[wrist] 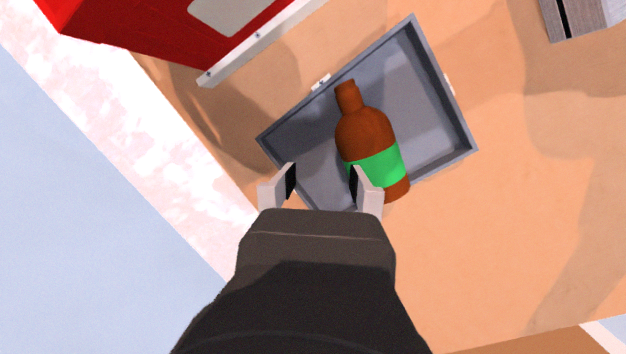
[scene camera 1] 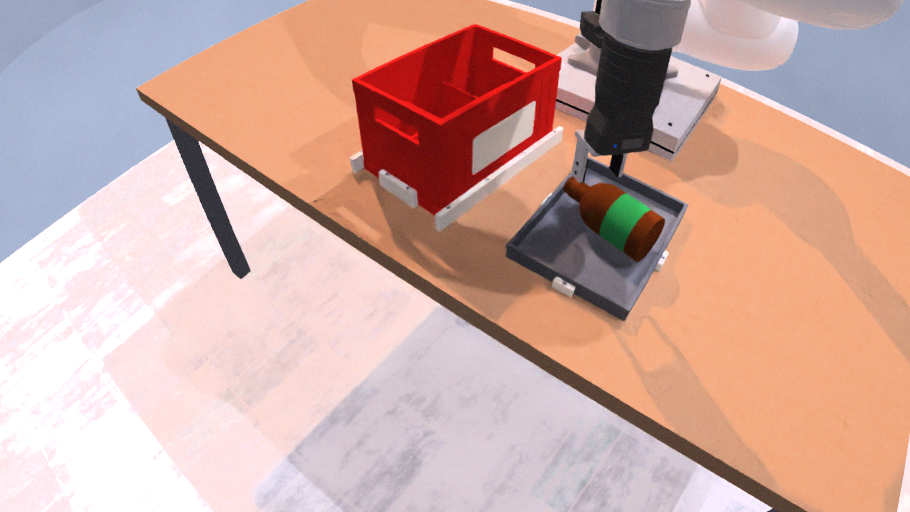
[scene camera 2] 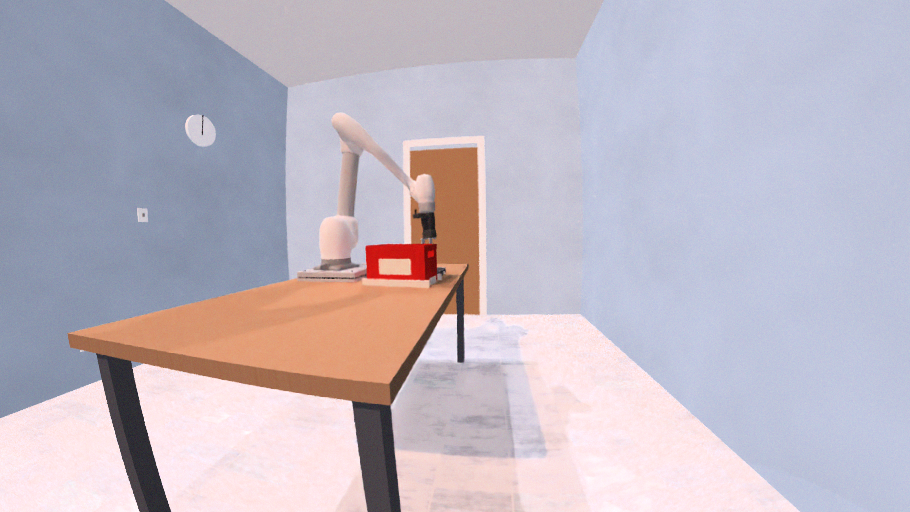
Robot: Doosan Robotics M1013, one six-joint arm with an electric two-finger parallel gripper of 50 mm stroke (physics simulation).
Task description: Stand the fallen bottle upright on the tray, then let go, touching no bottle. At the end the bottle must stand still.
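Places are measured from the arm's base along level axes (x ahead, y left, z up), in centimetres.
Pixels of known places: gripper, fingertip midpoint: (wrist: 322,175) (scene camera 1: 596,175); arm's base, link origin: (scene camera 2: 336,268).
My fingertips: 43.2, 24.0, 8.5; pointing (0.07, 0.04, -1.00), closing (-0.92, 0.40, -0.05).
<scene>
For each thing: its middle in the pictures, then the offset to it from my fingertips, as dx, dy, dz.
- brown bottle with a green label, body centre: (wrist: 364,141) (scene camera 1: 608,211) -5.1, +0.4, -9.3
- red crate, body centre: (scene camera 1: 460,111) (scene camera 2: 402,263) -0.5, -27.3, -4.8
The brown bottle with a green label (scene camera 1: 624,220) (wrist: 367,132) lies on its side across the grey tray (scene camera 1: 552,249) (wrist: 425,95). In the wrist view its neck points up toward the tray wall on the crate side, and its base overlaps the opposite rim. Whether the base touches that rim cannot be told. The bottle does not show in scene camera 2. My gripper (scene camera 1: 598,175) (scene camera 2: 427,241) (wrist: 322,175) is open and empty, above the tray. In the wrist view one finger overlaps the label's edge and the other is over bare tray, left of the bottle.
A red crate (scene camera 1: 388,159) (scene camera 2: 422,264) (wrist: 125,40) stands beside the tray, with a white rail (scene camera 1: 499,178) (scene camera 2: 397,282) (wrist: 260,41) along its near side. Small white blocks (scene camera 1: 563,286) (wrist: 320,82) sit against the tray's walls. The robot's base plate (scene camera 1: 690,108) (scene camera 2: 330,273) is behind the tray.
</scene>
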